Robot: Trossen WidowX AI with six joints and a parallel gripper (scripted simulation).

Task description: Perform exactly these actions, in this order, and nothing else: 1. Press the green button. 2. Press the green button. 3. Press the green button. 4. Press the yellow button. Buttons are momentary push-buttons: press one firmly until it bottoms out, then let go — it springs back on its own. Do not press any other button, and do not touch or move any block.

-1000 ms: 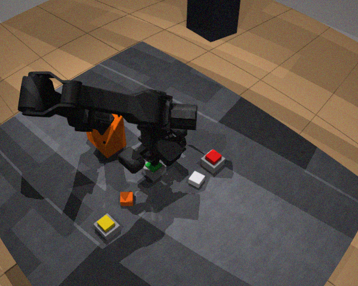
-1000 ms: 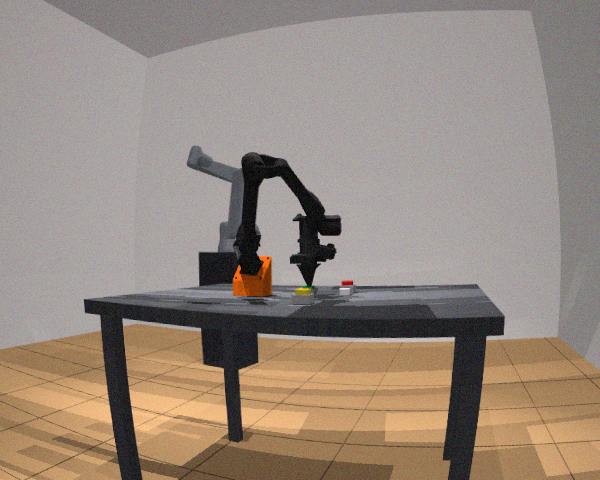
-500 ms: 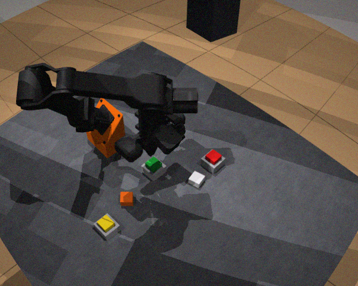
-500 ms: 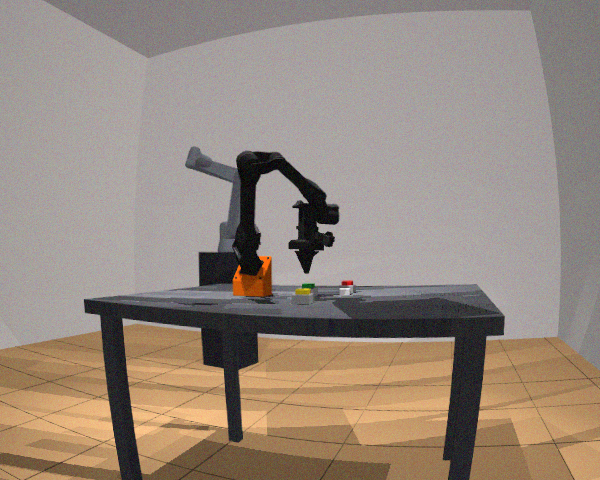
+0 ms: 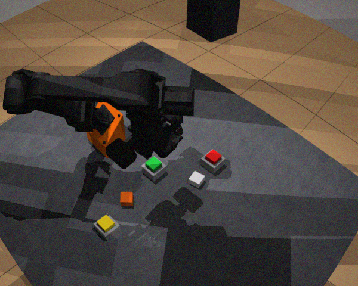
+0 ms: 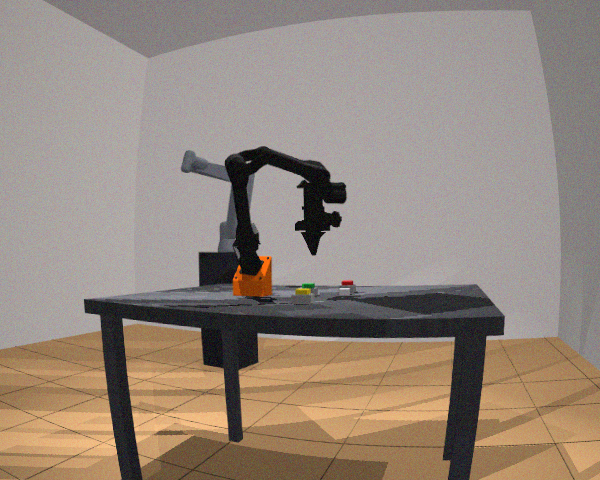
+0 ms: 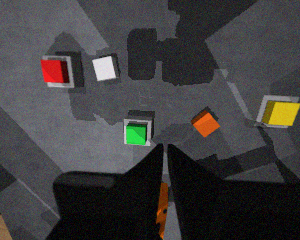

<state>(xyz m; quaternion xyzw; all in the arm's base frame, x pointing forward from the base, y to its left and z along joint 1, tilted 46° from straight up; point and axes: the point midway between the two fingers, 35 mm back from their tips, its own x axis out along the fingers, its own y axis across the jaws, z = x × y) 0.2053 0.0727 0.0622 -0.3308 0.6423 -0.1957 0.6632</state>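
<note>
My gripper tip is now 40 mm short of the yellow button, 160 mm to the left of it and 100 mm above it. Also, from my gripper tip: orange block: 70 mm to the right, 120 mm below; then white block: 60 mm ahead, 110 mm to the left, 120 mm below; then green button: 40 mm behind, 40 mm to the left, 100 mm below.
</note>
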